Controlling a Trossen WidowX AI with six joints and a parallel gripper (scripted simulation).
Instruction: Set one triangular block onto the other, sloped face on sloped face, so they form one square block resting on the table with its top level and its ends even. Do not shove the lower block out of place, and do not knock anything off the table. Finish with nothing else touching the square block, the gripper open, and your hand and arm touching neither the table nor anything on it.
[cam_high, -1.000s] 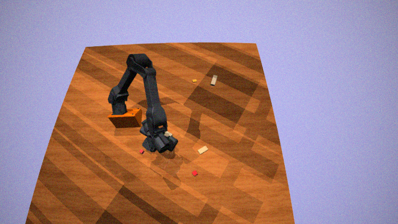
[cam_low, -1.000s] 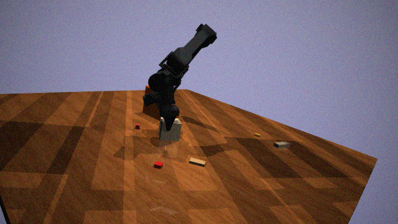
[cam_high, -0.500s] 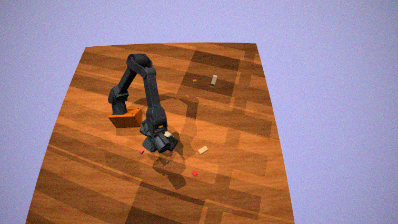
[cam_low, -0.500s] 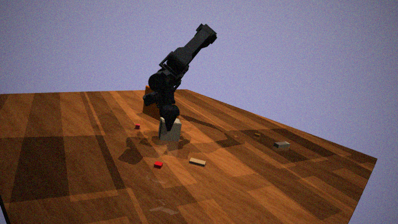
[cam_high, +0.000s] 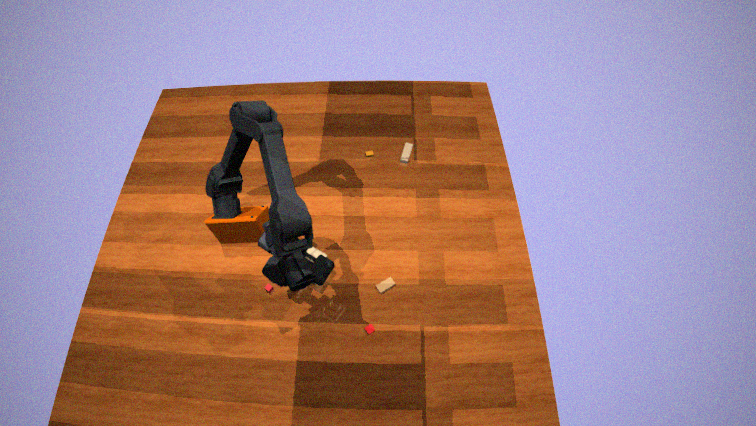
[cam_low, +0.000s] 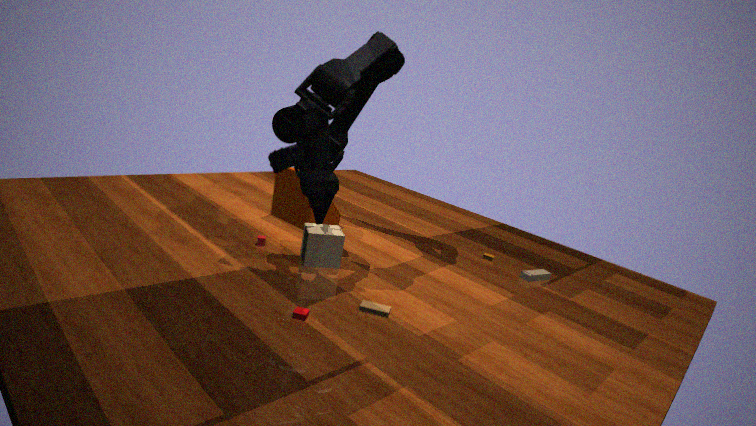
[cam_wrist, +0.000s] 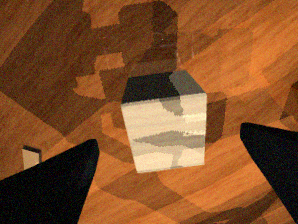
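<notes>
Right now my gripper tip is 40 mm above the triangular block. The rest, counted from my gripper tip: tan bar 210 mm ahead, 20 mm to the right, 90 mm below; yellow piece 150 mm ahead, 420 mm to the left, 90 mm below.
</notes>
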